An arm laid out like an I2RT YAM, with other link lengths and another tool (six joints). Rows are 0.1 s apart.
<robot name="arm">
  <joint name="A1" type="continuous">
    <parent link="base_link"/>
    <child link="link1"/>
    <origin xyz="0 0 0.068"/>
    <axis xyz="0 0 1"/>
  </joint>
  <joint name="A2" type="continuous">
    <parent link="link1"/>
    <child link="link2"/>
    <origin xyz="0.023 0.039 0.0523" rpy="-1.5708 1.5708 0"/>
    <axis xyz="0 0 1"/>
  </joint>
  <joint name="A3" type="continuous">
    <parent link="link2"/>
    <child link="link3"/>
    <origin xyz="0 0.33 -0.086" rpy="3.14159 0 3.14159"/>
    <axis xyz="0 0 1"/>
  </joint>
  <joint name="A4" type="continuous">
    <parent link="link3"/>
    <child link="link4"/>
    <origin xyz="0.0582 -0.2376 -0.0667" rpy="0 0 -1.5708"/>
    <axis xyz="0 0 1"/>
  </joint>
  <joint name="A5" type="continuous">
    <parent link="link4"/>
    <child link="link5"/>
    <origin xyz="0.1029 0.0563 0.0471" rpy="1.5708 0 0"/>
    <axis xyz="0 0 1"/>
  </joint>
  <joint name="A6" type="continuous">
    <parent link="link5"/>
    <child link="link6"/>
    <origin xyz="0.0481 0 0.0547" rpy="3.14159 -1.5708 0"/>
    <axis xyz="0 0 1"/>
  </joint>
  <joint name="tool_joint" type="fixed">
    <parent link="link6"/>
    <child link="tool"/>
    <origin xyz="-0.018 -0.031 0.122" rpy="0.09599 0 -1.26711"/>
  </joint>
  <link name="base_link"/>
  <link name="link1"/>
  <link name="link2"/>
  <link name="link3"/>
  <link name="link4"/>
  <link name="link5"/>
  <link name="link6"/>
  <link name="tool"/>
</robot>
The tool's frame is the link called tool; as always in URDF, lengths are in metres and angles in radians. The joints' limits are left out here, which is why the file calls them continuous.
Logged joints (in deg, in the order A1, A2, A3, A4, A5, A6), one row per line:
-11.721, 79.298, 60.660, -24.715, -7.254, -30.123
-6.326, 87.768, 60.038, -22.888, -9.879, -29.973
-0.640, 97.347, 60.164, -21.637, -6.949, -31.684
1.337, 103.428, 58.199, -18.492, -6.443, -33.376
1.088, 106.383, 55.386, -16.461, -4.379, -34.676
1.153, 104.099, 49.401, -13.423, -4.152, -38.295
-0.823, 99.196, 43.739, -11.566, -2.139, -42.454
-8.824, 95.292, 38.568, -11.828, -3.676, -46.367
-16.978, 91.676, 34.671, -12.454, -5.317, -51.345
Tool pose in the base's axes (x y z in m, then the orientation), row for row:
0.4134, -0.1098, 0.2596, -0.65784, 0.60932, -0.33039, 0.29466
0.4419, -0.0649, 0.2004, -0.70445, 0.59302, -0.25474, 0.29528
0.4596, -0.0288, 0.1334, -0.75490, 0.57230, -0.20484, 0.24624
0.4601, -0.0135, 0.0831, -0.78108, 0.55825, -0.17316, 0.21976
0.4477, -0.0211, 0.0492, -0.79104, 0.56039, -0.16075, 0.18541
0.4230, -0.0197, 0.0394, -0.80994, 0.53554, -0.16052, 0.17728
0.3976, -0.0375, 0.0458, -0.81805, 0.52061, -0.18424, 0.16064
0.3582, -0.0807, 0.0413, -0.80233, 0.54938, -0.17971, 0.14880
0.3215, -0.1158, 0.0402, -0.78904, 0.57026, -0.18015, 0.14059
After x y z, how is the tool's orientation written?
As a quaternion, x y z w.
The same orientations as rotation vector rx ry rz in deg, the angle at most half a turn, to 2 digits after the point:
-100.32, 92.92, -50.38
-107.39, 90.41, -38.83
-117.99, 89.45, -32.02
-123.79, 88.47, -27.44
-127.70, 90.46, -25.95
-131.33, 86.84, -26.03
-133.86, 85.19, -30.15
-132.16, 90.49, -29.60
-130.57, 94.37, -29.81

